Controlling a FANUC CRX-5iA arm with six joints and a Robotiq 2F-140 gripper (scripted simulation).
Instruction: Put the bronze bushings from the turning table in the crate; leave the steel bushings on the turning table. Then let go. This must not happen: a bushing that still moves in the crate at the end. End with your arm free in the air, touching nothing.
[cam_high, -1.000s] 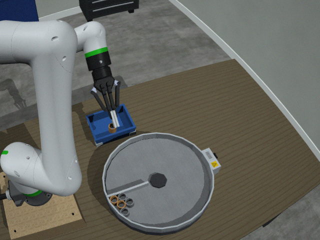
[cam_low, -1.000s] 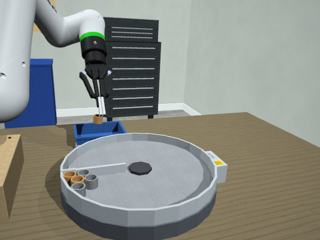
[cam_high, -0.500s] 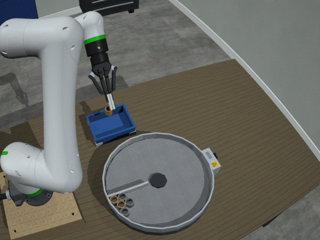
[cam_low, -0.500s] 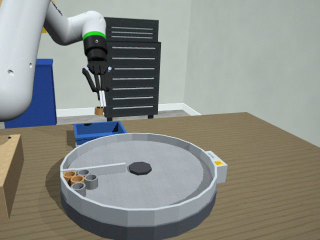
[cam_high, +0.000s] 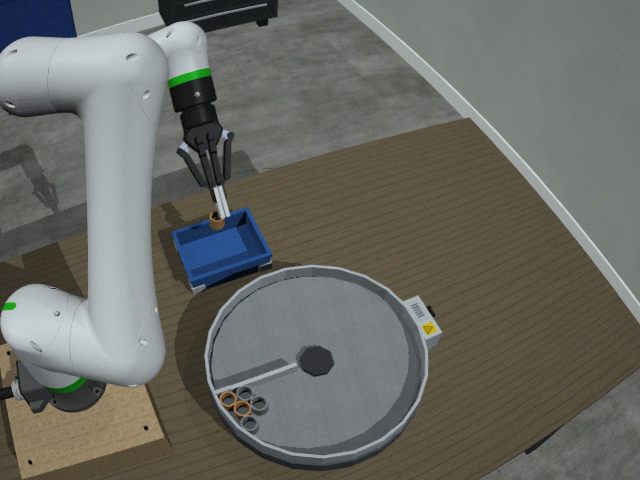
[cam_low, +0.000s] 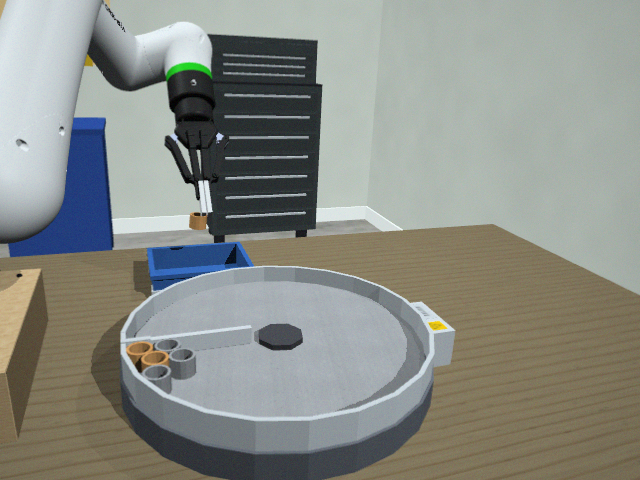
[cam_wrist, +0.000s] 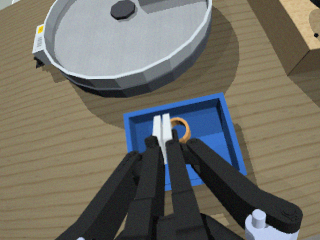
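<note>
The crate is 140 mm below my hand, 10 mm to the right of it and 10 mm behind it. The rest, counted from my hand: grey turning table (350 mm to the right, 110 mm below, 70 mm ahead).
</note>
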